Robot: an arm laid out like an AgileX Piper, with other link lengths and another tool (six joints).
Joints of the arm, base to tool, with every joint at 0 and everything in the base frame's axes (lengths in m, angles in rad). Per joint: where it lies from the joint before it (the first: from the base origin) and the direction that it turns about. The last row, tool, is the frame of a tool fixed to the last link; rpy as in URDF.
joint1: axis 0 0 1 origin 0 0 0.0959
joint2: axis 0 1 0 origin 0 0 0
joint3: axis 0 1 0 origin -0.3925 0 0.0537
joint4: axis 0.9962 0 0.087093 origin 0.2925 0 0.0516
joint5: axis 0 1 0 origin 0 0 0
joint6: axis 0.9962 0 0.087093 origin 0.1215 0 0.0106
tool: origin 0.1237 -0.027 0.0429 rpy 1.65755 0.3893 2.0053
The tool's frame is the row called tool.
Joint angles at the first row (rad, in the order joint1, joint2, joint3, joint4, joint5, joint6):
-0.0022, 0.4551, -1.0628, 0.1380, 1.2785, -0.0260
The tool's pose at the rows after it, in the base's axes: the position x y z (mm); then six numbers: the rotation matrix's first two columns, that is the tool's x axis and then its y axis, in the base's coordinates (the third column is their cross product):
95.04 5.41 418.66 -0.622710 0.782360 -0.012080 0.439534 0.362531 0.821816
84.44 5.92 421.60 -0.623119 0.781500 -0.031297 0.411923 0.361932 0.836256
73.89 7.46 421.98 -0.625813 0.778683 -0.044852 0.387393 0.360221 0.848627
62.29 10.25 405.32 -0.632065 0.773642 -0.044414 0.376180 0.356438 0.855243
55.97 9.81 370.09 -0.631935 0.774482 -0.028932 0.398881 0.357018 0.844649
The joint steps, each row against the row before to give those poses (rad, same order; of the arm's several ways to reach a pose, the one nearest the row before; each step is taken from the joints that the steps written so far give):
0.0000, -0.0408, 0.0001, 0.0000, 0.0021, 0.0000
0.0000, -0.0327, 0.0000, 0.0021, 0.0000, 0.0000
0.0000, -0.0334, 0.0041, 0.0065, 0.0022, 0.0000
0.0000, -0.0584, 0.0489, 0.0120, 0.0000, 0.0000
0.0000, -0.0659, 0.0920, -0.0020, 0.0000, 0.0000

